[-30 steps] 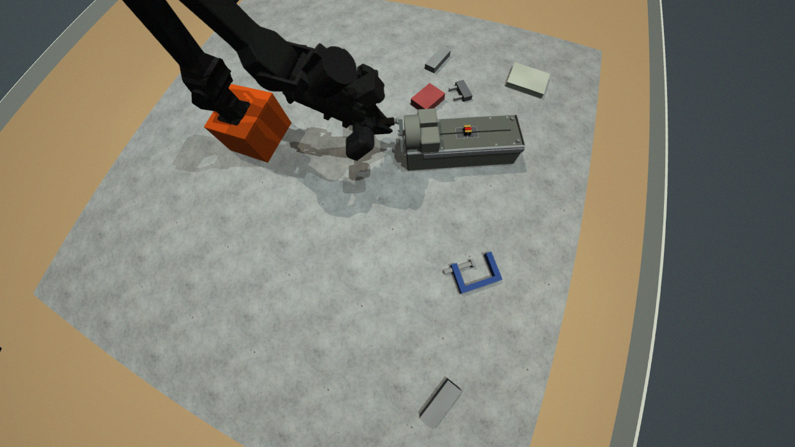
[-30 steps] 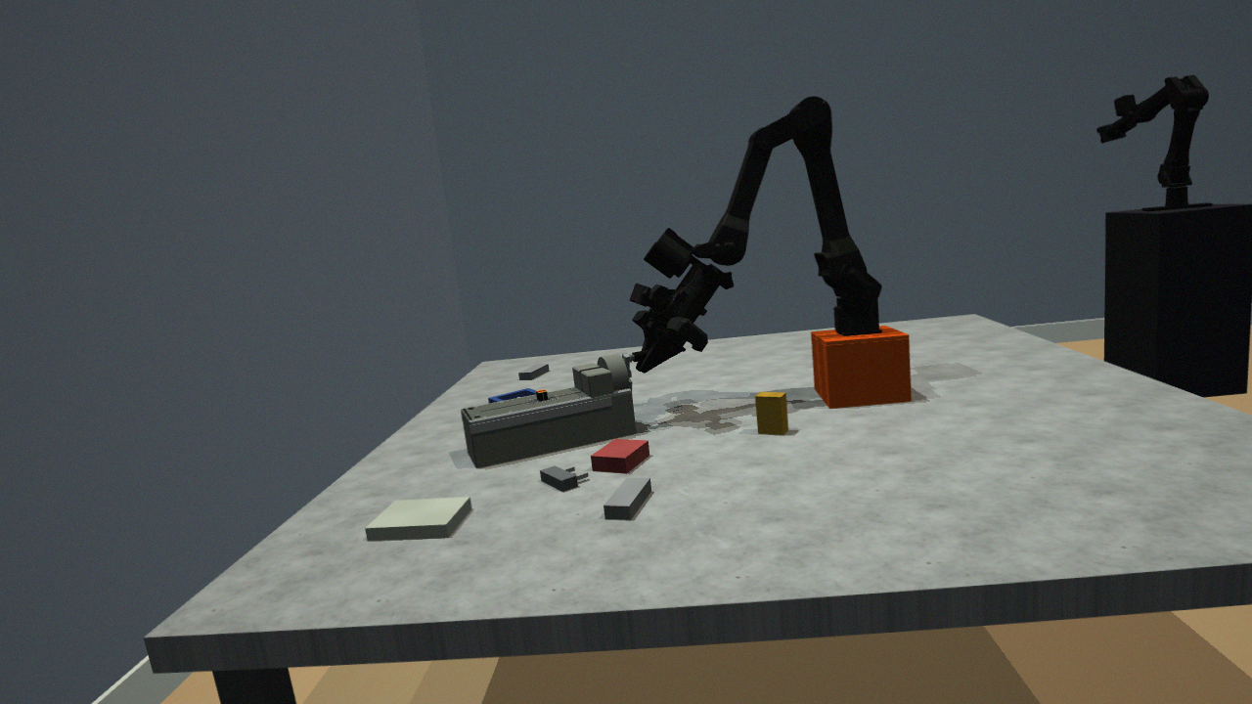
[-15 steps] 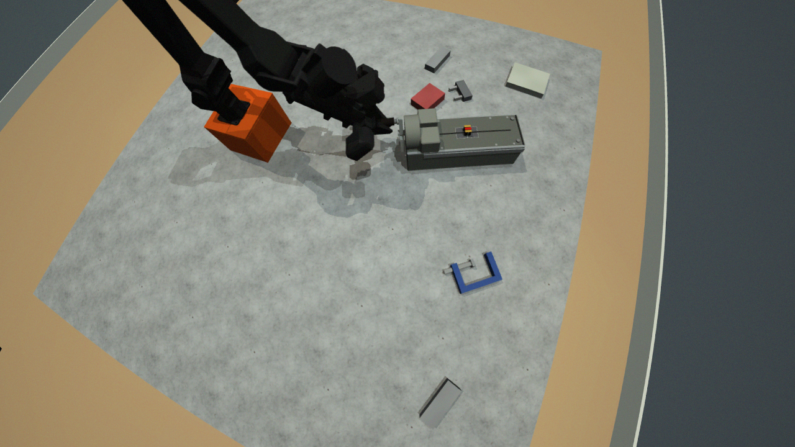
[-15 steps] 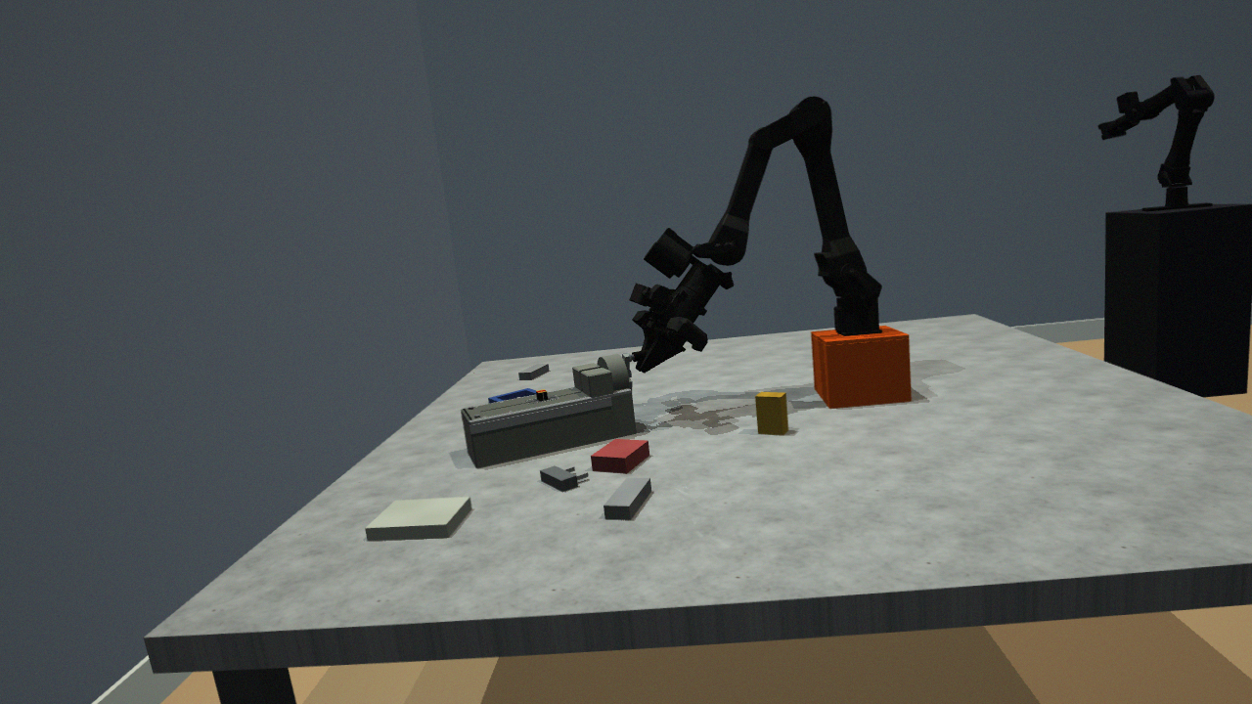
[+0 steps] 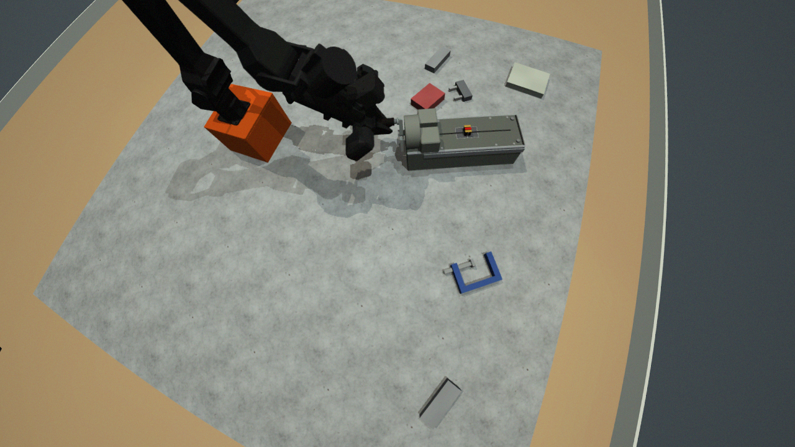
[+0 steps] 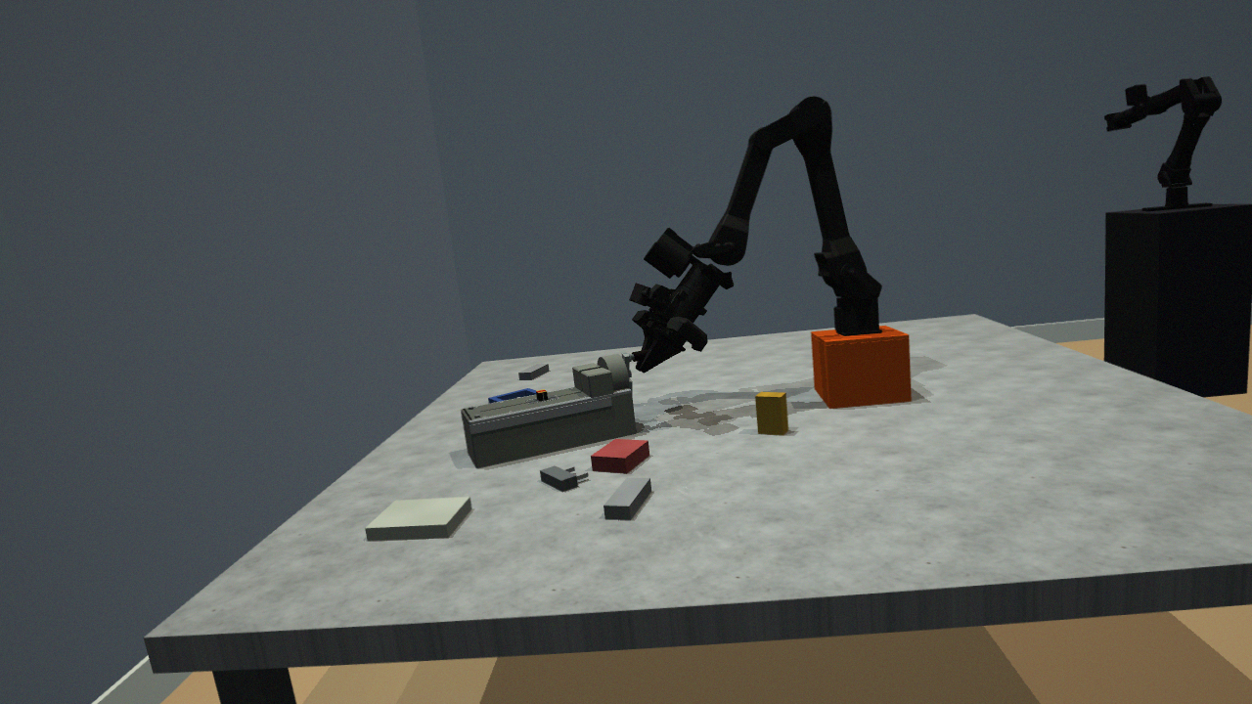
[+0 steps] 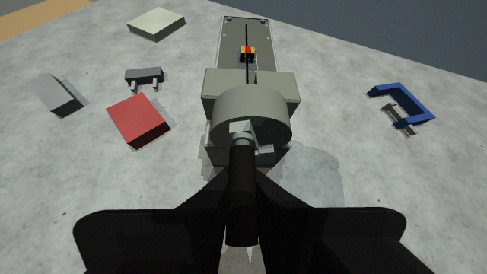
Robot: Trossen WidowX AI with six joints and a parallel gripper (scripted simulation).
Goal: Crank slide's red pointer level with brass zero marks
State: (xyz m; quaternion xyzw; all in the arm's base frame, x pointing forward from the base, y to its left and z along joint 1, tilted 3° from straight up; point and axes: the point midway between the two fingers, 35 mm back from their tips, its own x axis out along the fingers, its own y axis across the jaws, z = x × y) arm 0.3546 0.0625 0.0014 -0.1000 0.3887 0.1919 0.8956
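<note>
My gripper tip is now 1 cm past the black crank handle, 1 cm to the left of it and 2 cm below it. Also, from my gripper tip: red pointer (16 cm ahead, 6 cm to the left, 1 cm below); yellow block (20 cm behind, 10 cm to the left, 6 cm below); red block (3 cm ahead, 18 cm to the left, 8 cm below).
</note>
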